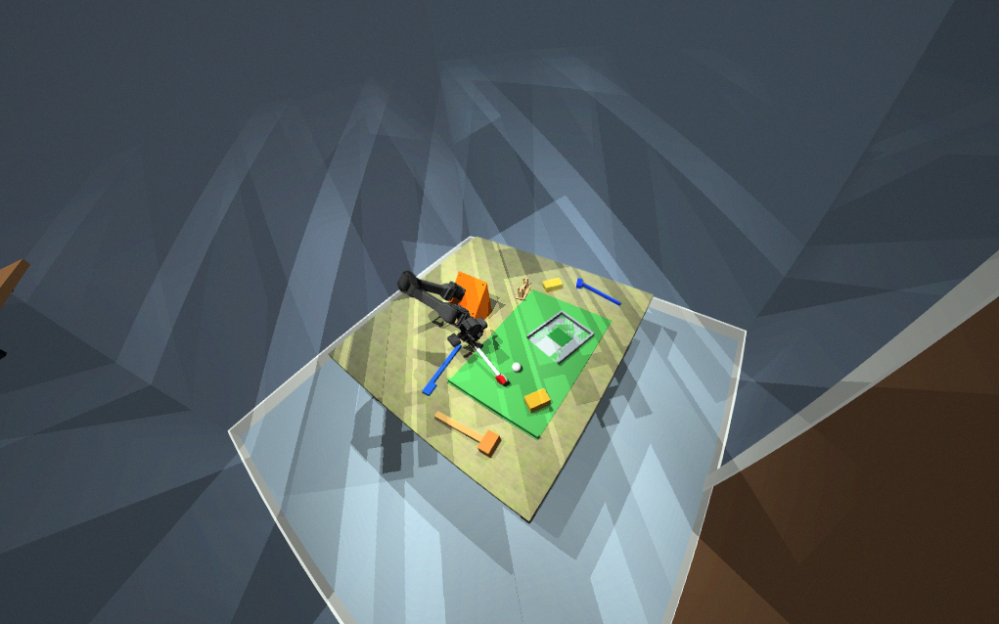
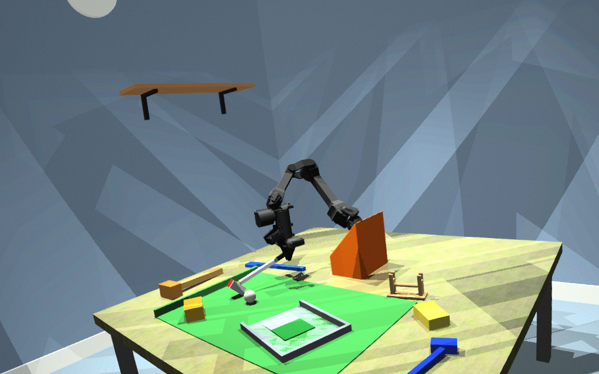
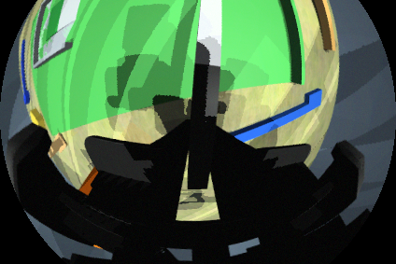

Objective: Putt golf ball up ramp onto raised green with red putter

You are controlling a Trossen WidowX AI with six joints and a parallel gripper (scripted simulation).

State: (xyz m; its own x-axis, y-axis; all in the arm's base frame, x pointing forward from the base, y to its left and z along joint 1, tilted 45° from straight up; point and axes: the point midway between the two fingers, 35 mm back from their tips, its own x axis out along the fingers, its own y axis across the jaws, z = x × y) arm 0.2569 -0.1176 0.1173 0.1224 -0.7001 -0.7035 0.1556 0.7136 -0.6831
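The red putter lies 12 cm ahead of my gripper tip and 1 cm to the right of it. Round my gripper tip: wooden rack (48 cm to the left, 9 cm behind, 4 cm below); grey frame (36 cm to the left, 27 cm ahead, 7 cm below); white golf ball (23 cm ahead, 6 cm to the left, 5 cm below).
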